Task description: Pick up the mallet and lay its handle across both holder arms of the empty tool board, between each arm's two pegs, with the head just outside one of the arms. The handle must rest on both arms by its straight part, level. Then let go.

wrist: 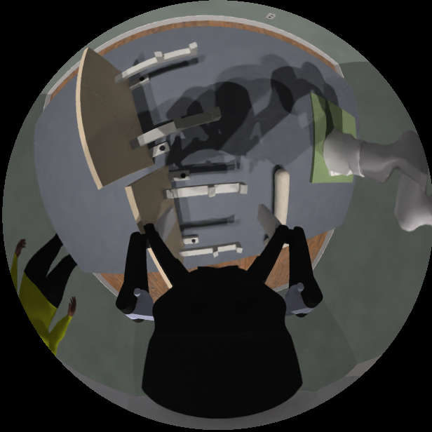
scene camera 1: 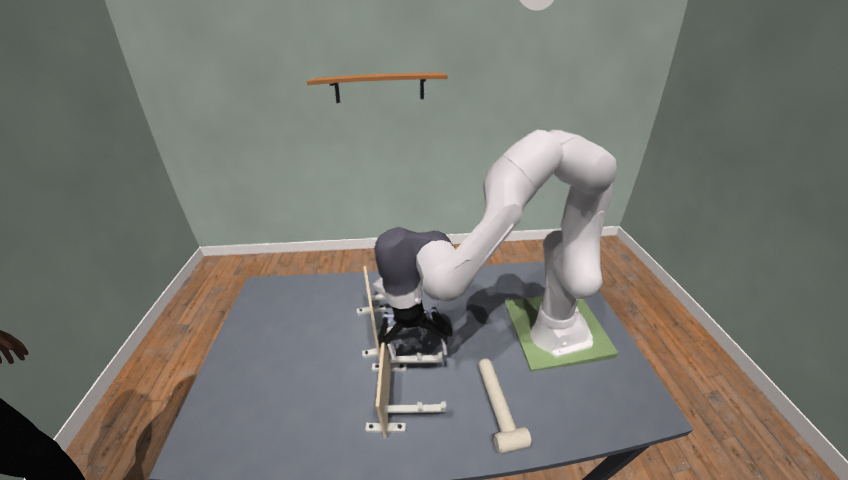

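The pale wooden mallet (scene camera 1: 497, 395) (wrist: 281, 192) lies on the table, right of the near board; its head (scene camera 1: 512, 440) points to the front edge and is mostly hidden in the wrist view. The near board (scene camera 1: 384, 389) (wrist: 152, 200) stands upright with two white arms, one farther back (scene camera 1: 404, 359) (wrist: 190, 191) and one in front (scene camera 1: 404, 408) (wrist: 200, 251), each with two pegs. The far board (scene camera 1: 370, 303) (wrist: 107, 120) also has two arms. No tool lies on the visible arms. My gripper (scene camera 1: 417, 348) (wrist: 216, 212) is open and empty, low around the near board's rear arm, away from the mallet.
The robot's base stands on a green mat (scene camera 1: 532, 356) (wrist: 318, 165) at the right of the grey table (scene camera 1: 285, 380). The far board's arms are partly hidden behind my gripper in the scene view. A wooden shelf (scene camera 1: 380, 77) hangs on the back wall. A person stands at the left.
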